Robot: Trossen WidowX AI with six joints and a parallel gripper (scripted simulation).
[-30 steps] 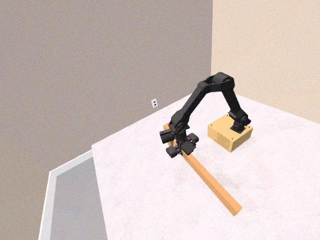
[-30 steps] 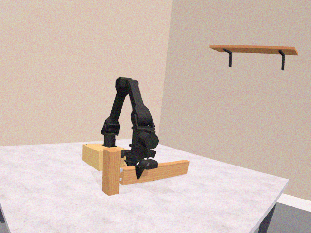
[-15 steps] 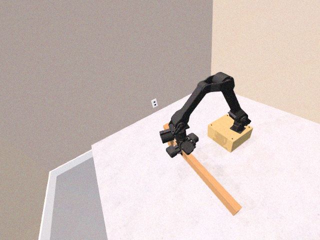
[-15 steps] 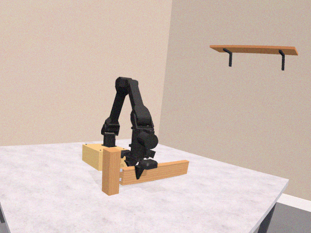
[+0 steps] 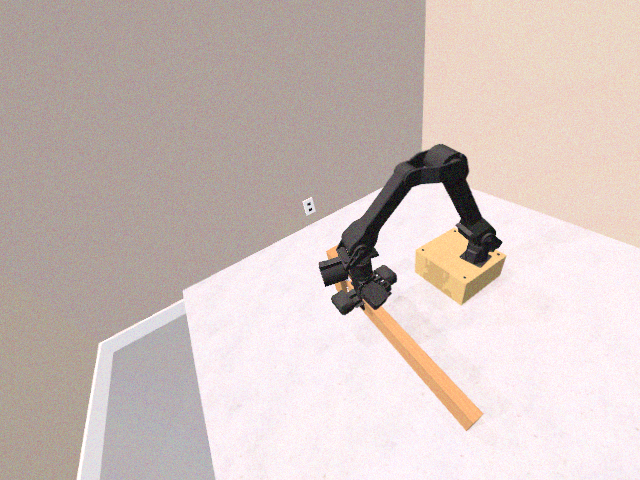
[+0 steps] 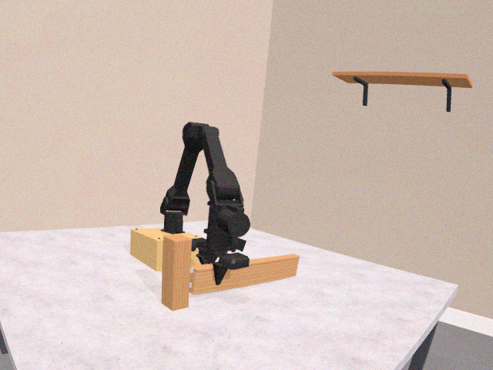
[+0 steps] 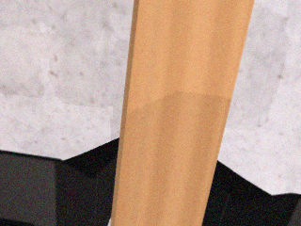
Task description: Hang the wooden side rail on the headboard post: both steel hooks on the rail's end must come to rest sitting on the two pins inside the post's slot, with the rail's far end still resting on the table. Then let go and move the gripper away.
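The headboard post is 2 cm behind my gripper tip, 12 cm to the right of it and 4 cm above it.
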